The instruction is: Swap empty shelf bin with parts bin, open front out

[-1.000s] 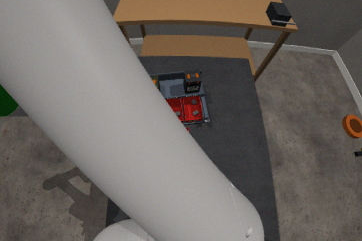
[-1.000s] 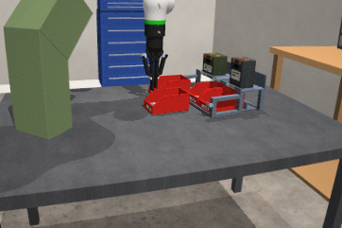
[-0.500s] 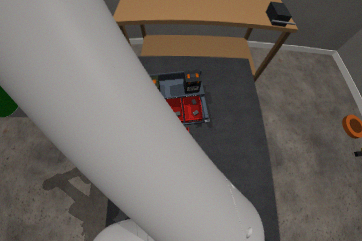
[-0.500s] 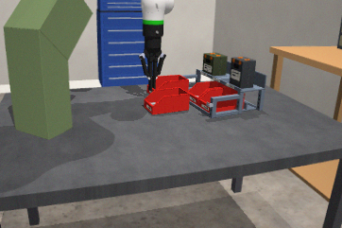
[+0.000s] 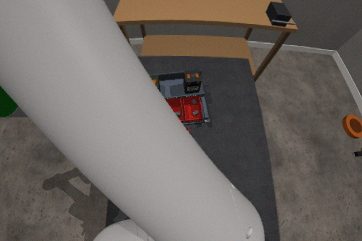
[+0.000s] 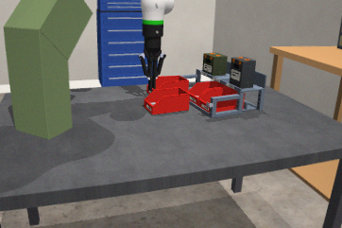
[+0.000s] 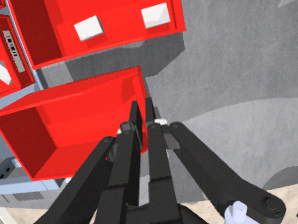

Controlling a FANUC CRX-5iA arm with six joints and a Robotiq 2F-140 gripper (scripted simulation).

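Right now my hand is 10 cm to the left of the part, 7 cm above it and 6 cm short of it. Round my hand: grey shelf (28 cm ahead, 7 cm to the right, 1 cm below); dark box (36 cm ahead, 18 cm to the right, 8 cm above).
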